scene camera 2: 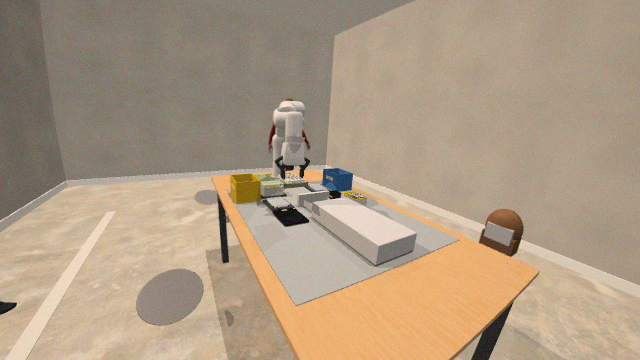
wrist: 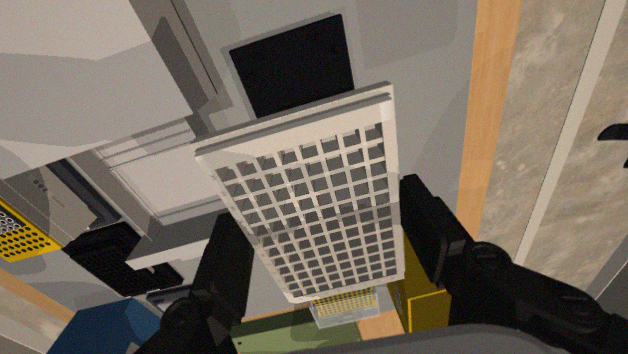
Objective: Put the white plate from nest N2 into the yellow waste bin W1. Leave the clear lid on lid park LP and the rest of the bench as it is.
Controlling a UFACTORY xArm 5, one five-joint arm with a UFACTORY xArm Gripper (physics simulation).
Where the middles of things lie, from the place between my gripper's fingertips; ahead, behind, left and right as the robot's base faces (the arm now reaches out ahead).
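The white plate point(wrist: 315, 189) sits behind my hand by 10 mm.
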